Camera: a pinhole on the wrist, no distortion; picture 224 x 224 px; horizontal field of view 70.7 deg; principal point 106.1 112.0 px. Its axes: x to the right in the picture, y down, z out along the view. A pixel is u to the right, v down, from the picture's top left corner.
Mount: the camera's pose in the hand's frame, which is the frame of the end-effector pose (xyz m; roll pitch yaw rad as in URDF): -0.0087 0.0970 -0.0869 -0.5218 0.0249 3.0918
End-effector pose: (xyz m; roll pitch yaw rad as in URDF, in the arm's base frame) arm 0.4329 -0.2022 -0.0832 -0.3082 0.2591 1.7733
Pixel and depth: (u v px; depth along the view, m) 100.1 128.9 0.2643
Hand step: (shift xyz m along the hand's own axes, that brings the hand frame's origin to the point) -0.0118 -0.0593 0.1283
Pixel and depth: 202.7 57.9 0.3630
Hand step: -0.2435 0.0355 0.2841
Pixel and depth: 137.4 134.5 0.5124
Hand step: -0.1361 -0.2157 0.3183
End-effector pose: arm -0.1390 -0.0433 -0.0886 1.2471 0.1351 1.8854
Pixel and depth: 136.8 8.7 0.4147
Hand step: -0.1001 0.1301 0.4057
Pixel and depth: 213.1 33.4 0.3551
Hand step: -0.2600 0.0857 0.3029
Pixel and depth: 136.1 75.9 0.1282
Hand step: -0.0381 0.0599 0.0382
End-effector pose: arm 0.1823 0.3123 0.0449 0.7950 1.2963 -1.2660
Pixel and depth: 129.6 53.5 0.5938
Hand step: -0.1177 -0.0029 0.5351
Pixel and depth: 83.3 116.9 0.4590
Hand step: 0.0358 -0.1466 0.3054
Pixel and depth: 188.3 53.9 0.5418
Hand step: -0.3093 0.0146 0.4750
